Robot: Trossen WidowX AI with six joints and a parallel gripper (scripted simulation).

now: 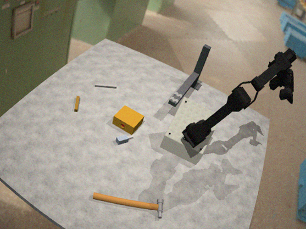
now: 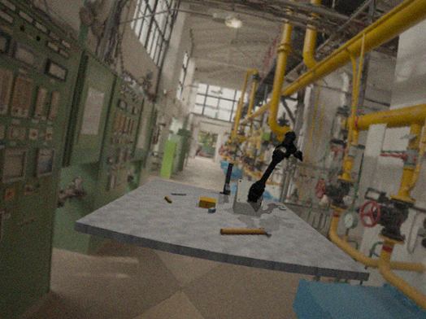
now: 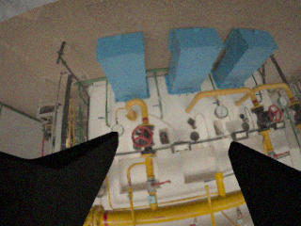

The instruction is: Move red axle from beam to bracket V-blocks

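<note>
Now: the block 610 mm ahead of my gripper tip, 440 mm below it and 300 mm to the left of it. Round my gripper tip: beam 660 mm ahead, 430 mm below, 200 mm to the left; short orange stick 920 mm ahead, 440 mm below, 260 mm to the left.
</note>
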